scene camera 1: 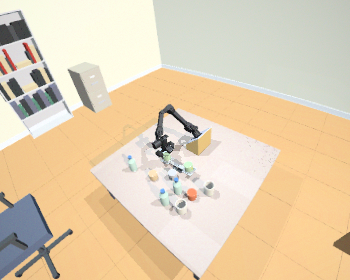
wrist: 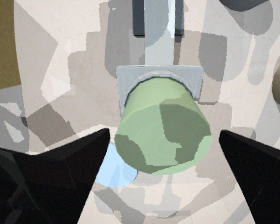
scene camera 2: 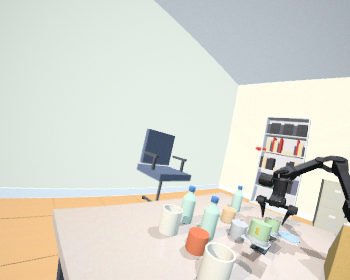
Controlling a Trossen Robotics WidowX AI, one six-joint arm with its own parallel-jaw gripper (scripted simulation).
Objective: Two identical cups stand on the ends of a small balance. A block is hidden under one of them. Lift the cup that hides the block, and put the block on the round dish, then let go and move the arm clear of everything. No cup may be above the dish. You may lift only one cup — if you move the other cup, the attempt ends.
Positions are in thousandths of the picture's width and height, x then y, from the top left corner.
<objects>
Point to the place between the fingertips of my gripper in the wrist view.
591,605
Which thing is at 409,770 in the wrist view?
A light blue round dish.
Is my gripper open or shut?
Open.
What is my gripper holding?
Nothing.
</objects>
